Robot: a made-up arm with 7 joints. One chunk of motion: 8 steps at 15 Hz.
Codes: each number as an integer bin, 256 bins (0 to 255) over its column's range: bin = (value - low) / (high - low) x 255, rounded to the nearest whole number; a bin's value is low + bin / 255 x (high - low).
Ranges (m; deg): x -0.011..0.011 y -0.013..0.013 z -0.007..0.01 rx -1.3..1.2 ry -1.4..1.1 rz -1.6..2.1
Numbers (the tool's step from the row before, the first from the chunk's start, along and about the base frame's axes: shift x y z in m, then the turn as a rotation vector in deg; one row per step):
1: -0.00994 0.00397 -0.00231 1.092 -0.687 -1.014
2: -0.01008 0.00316 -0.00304 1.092 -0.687 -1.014
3: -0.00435 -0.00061 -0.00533 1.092 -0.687 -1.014
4: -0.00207 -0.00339 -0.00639 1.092 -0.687 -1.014
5: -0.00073 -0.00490 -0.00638 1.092 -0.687 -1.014
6: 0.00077 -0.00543 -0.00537 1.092 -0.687 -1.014
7: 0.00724 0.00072 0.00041 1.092 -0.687 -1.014
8: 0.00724 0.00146 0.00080 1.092 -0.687 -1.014
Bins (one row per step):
1: 12 166 70 244 73 40
2: 11 158 59 244 73 40
3: 77 122 25 244 73 40
4: 104 94 9 244 73 40
5: 119 79 9 244 73 40
6: 136 74 24 244 73 40
7: 211 135 111 244 73 40
8: 211 142 117 244 73 40

